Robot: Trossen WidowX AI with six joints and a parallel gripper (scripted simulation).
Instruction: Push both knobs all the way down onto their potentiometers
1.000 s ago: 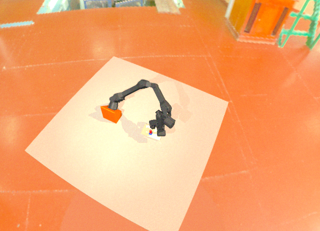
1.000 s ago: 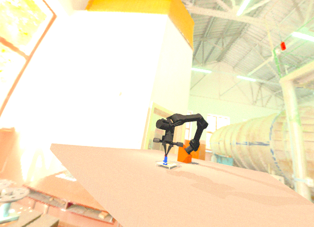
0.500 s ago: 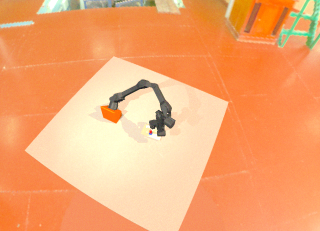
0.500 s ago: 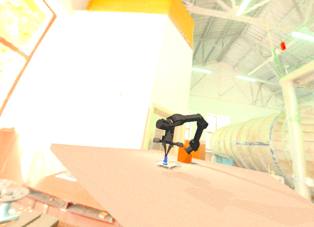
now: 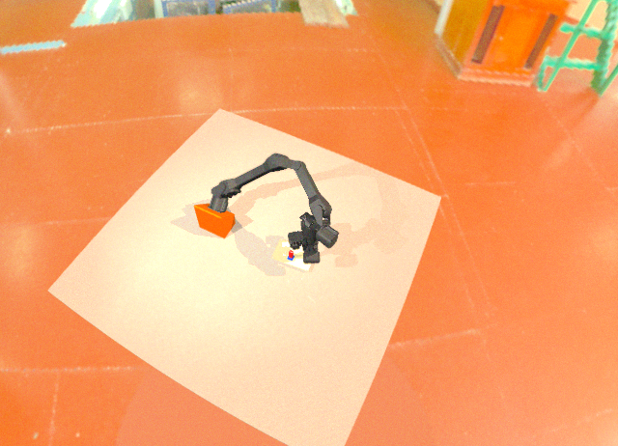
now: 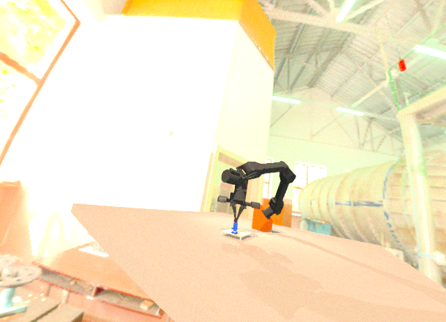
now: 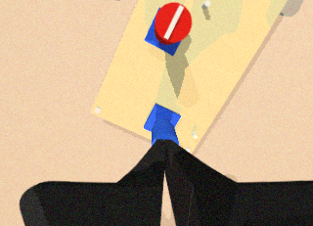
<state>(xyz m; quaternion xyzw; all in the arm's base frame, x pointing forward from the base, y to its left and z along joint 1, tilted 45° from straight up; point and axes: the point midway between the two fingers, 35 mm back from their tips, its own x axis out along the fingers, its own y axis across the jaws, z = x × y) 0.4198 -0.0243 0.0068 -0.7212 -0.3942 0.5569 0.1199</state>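
Right now my gripper tip is 2 cm above the blue knob. Also, from my gripper tip: red knob 6 cm behind, 3 cm to the right, 1 cm below.
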